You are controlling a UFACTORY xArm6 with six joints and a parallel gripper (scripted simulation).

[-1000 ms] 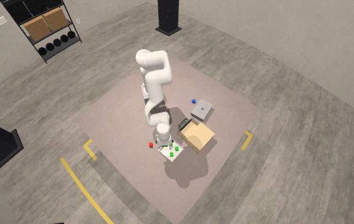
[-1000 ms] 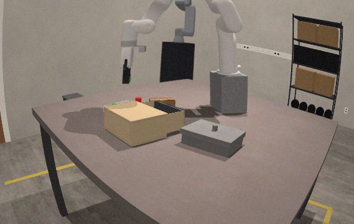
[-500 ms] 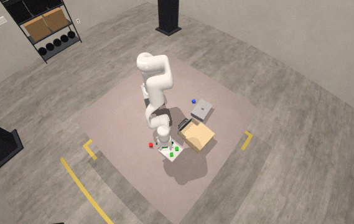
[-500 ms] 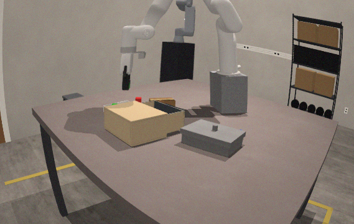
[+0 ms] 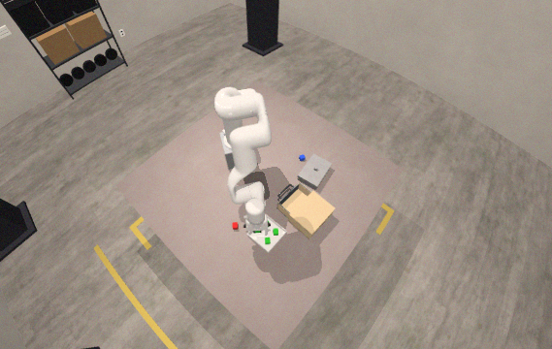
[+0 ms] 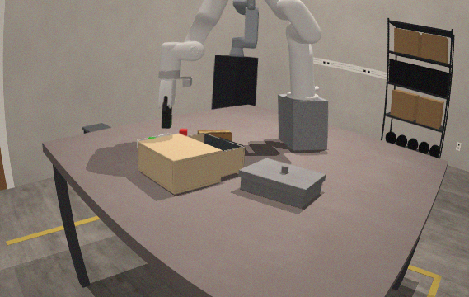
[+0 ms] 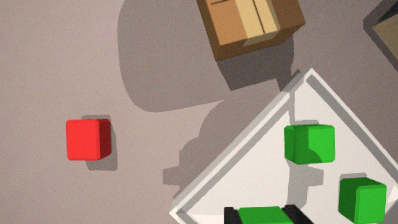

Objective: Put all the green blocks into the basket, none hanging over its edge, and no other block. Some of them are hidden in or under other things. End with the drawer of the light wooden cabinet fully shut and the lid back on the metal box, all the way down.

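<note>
The white basket is 3 cm ahead of my hand, 3 cm to the left of it and 7 cm below it. From my hand the other things lie so: metal box: 1 cm behind, 49 cm to the left, 6 cm below; light wooden cabinet: 9 cm ahead, 26 cm to the left, 4 cm below; grey metal lid: 1 cm behind, 49 cm to the left, 4 cm below.
</note>
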